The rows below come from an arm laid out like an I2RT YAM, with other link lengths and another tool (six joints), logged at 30 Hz.
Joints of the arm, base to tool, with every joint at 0 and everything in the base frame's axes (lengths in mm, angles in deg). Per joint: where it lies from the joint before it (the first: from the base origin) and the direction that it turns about. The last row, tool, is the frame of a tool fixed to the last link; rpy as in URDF.
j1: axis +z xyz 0 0 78.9
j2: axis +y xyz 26.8 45.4 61
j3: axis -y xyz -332.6 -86.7 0
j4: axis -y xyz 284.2 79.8 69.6
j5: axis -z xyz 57 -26.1 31.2
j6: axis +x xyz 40.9 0 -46.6
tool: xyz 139 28 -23 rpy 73.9 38.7 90
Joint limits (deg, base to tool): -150..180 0..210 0..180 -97..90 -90..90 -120..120
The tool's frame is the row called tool.
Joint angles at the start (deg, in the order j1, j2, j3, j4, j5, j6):
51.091 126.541 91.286 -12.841 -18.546 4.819
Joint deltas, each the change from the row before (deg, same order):
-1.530 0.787 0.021 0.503 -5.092 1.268
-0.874 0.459 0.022 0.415 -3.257 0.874
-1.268 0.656 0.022 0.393 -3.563 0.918
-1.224 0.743 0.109 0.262 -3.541 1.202
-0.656 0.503 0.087 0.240 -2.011 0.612
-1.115 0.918 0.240 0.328 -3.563 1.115
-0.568 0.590 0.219 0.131 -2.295 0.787
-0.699 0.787 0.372 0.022 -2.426 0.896
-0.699 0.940 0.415 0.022 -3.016 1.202
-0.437 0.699 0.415 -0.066 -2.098 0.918
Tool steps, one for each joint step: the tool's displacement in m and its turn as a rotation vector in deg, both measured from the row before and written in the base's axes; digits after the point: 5 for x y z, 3 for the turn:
0.00096 -0.00202 -0.00020 2.374 3.989 0.980
-0.00005 -0.00089 0.00111 1.638 2.496 0.699
0.00278 -0.00332 -0.00007 1.634 2.837 0.490
0.00254 -0.00344 -0.00006 1.544 3.124 0.343
0.00138 -0.00173 -0.00037 0.908 1.693 0.282
0.00222 -0.00309 -0.00020 1.588 3.047 0.538
0.00022 -0.00133 0.00040 1.007 2.028 0.464
0.00145 -0.00196 -0.00030 0.961 2.297 0.361
0.00027 -0.00194 0.00000 1.169 2.943 0.578
0.00015 -0.00101 0.00039 0.793 2.119 0.415

